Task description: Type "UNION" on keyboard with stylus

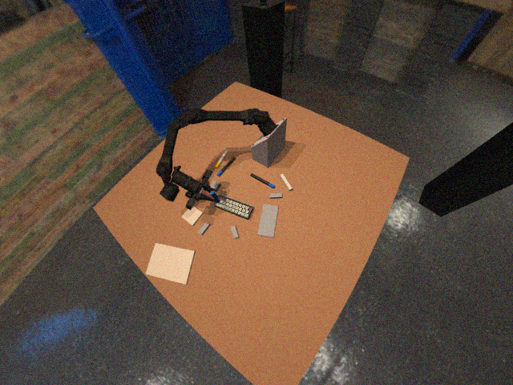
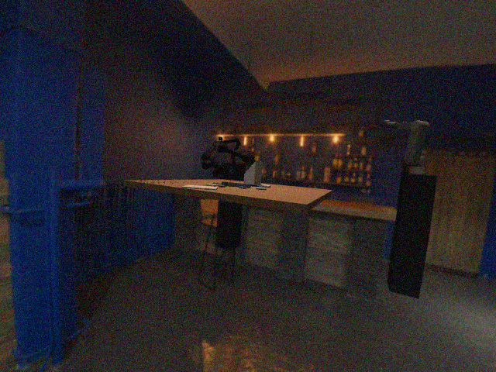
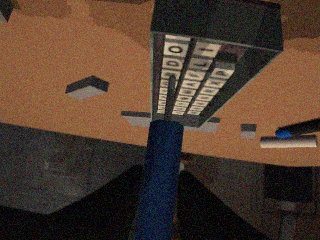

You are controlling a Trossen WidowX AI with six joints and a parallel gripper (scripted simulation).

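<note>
Right now the stylus is 10 mm below my gripper tip. The rest, counted from my gripper tip: grey slab (80 mm behind, 220 mm to the left, 80 mm below); then small tan pad (120 mm ahead, 80 mm to the right, 80 mm below); then large tan sheet (350 mm ahead, 80 mm below).
</note>
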